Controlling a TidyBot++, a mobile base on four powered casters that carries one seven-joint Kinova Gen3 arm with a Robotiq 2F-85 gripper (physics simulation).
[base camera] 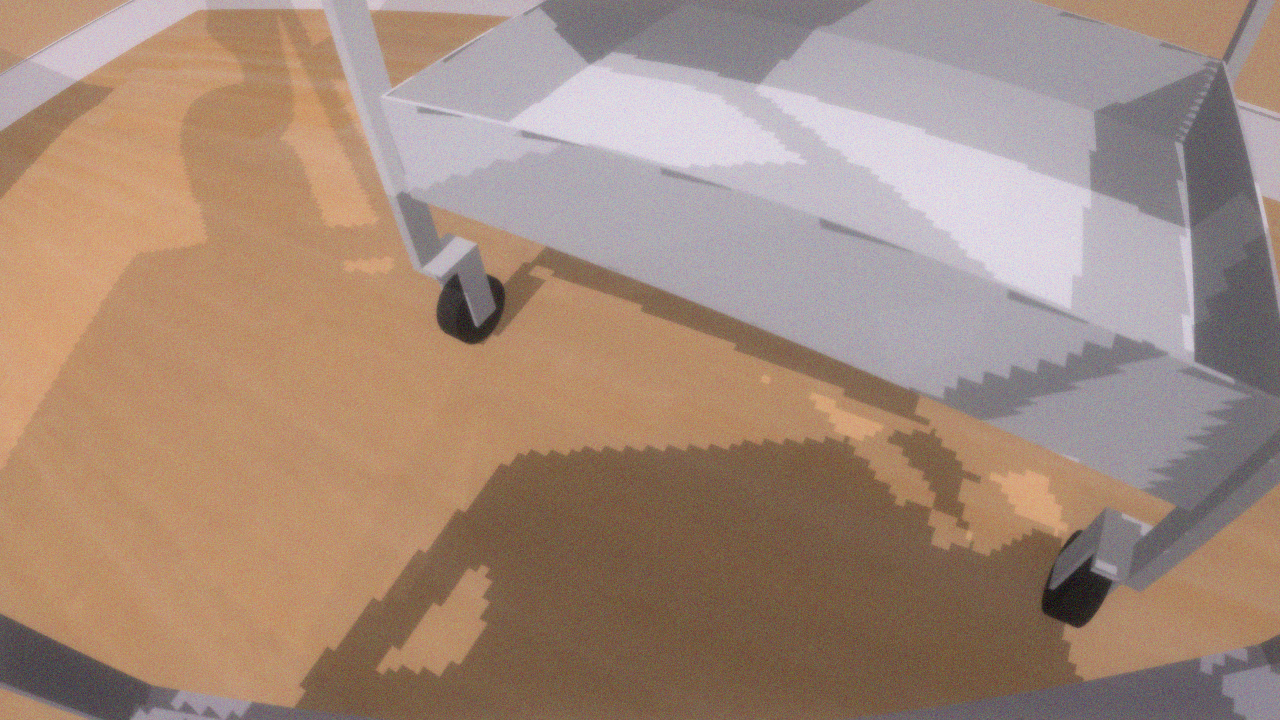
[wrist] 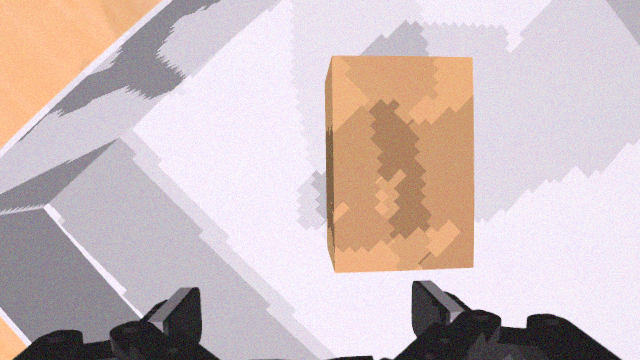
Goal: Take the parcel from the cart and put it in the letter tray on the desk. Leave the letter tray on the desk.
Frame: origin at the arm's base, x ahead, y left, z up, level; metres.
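Seen in the pictures: gripper, fingertip midpoint: (wrist: 307,307).
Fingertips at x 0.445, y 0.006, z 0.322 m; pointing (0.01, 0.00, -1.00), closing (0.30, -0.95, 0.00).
Note:
A point is followed by its place in that frame.
The parcel (wrist: 402,165) @(x 0.512, y -0.015, z 0.316 m) is a tan box lying on the cart's white tray surface (wrist: 235,150) @(x 0.497, y 0.061, z 0.266 m) in the wrist view, right of the middle, its long sides running up and down the picture. My gripper (wrist: 307,307) @(x 0.445, y 0.006, z 0.322 m) is open and empty, at the bottom of the wrist view. The parcel is beyond the fingertips and to the right of the midline between them, with its near end just above the right fingertip in the picture. In the base camera view the cart's lower shelf (base camera: 680,214) @(x 0.337, y 0.003, z -0.219 m) shows. The letter tray and the desk do not show in either view.
The cart's raised rim and a corner are at the left of the wrist view. In the base camera view, two black caster wheels (base camera: 469,308) @(x 0.431, y 0.143, z -0.359 m) (base camera: 1076,582) @(x 0.212, y -0.194, z -0.352 m) stand on the wooden floor (base camera: 268,402) @(x 0.386, y 0.310, z -0.397 m) under grey posts. Part of a dark grey edge crosses the bottom.

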